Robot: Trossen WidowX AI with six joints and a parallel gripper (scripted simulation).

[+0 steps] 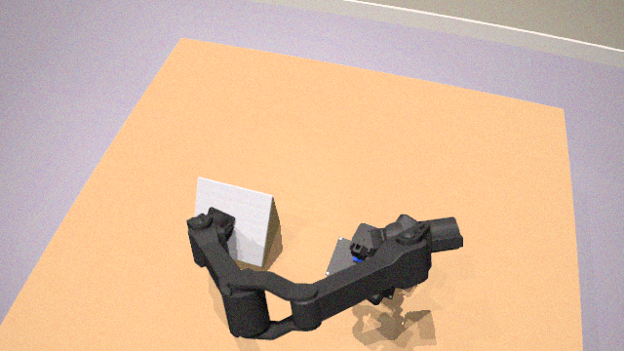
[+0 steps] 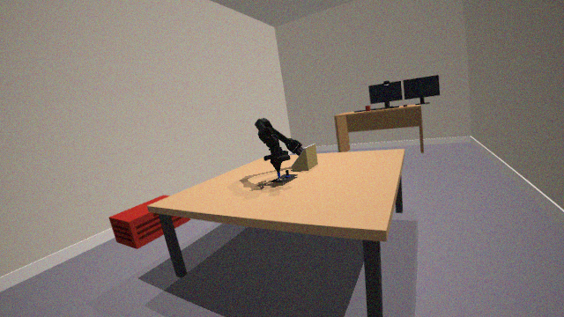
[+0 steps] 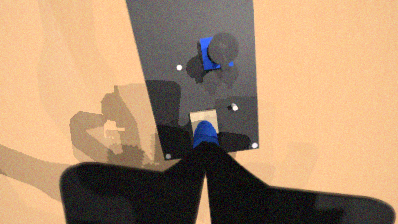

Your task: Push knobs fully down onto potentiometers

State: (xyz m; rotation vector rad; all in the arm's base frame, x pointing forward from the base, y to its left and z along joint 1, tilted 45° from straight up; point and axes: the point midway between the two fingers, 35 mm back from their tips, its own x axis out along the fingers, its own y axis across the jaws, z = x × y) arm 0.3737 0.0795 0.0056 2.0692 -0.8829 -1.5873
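Now: gripper tip 2 cm above the blue knob. Round my gripper tip: dark knob (6 cm behind, 2 cm to the left, 2 cm below).
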